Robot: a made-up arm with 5 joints.
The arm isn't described. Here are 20 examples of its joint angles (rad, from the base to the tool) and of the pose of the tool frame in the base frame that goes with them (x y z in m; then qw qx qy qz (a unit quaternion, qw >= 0)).
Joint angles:
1: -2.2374 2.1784 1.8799 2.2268 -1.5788
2: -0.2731 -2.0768 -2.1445 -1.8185 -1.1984
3: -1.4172 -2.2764 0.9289 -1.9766 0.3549
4: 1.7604 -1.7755 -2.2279 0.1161 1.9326
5: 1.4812 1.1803 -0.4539 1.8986 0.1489
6: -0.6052 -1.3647 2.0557 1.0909 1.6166
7: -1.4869 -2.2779 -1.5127 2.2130 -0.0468
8: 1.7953 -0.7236 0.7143 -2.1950 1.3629
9: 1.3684 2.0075 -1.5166 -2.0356 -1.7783
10: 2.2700 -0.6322 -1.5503 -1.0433 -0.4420
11: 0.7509 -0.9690 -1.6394 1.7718 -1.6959
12: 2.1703 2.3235 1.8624 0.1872 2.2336
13: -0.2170 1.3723 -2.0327 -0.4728 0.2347
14: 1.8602 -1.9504 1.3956 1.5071 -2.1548
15: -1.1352 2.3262 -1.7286 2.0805 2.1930
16: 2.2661 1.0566 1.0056 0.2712 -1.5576
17: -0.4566 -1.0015 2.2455 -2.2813 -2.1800
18: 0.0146 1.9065 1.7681 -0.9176 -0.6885
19: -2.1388 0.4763 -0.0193 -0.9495 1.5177
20: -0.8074 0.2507 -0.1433 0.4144 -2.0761
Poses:
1: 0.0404 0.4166 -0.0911 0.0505 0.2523 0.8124 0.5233
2: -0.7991 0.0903 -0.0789 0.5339 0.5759 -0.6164 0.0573
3: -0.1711 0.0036 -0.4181 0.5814 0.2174 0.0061 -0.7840
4: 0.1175 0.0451 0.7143 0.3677 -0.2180 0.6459 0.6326
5: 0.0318 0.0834 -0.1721 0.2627 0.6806 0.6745 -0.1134
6: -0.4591 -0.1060 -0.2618 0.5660 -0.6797 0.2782 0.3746
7: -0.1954 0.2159 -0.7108 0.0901 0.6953 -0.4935 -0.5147
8: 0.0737 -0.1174 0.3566 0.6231 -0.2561 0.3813 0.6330
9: 0.0274 0.4438 0.0592 0.8261 -0.4799 -0.1074 -0.2754
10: 0.1492 -0.3941 0.3784 0.2376 0.6253 -0.3151 -0.6733
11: -0.3445 -0.3408 0.4642 0.3296 0.2636 0.8197 -0.3872
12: 0.0927 0.3977 0.0967 0.2312 0.1841 0.7772 -0.5556
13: 0.1280 0.2088 0.0479 0.1010 -0.7331 -0.6407 0.2046
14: 0.2505 0.0157 0.6656 0.7165 0.5655 0.4082 -0.0158
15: -0.1273 0.4424 0.1330 0.1236 0.5160 -0.4036 0.7453
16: -0.0044 0.1178 -0.0077 0.5151 -0.6231 -0.5531 -0.2011
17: -0.4499 -0.2397 -0.0023 0.5646 0.4609 0.6713 -0.1351
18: -0.0430 0.4158 0.2498 0.3794 -0.0201 0.4974 0.7799
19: 0.0082 -0.0558 -0.0091 0.3252 0.4947 0.8037 -0.0605
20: -0.0030 -0.1977 0.0537 0.7818 -0.1056 0.5962 0.1489
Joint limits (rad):
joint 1: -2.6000..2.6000
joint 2: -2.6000..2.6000
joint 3: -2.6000..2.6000
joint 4: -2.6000..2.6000
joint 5: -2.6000..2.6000
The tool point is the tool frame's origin. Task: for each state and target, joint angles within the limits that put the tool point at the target. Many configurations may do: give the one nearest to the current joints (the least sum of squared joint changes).
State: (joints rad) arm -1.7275 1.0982 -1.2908 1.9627 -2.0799
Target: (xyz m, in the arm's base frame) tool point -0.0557 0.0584 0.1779
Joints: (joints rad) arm -2.2302 1.1336 -0.4469 1.7906 -2.4075
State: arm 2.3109 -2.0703 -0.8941 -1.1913 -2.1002
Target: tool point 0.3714 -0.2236 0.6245
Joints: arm 2.2000 -1.3310 -1.1890 -1.2469 -1.8880
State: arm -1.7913 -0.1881 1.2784 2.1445 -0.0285
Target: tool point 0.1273 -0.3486 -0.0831
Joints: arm -1.8178 -0.3698 0.8574 1.8064 -0.0133
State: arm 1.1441 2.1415 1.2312 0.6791 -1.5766
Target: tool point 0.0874 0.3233 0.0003
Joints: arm 1.6344 1.5857 1.6473 0.0589 -0.6478
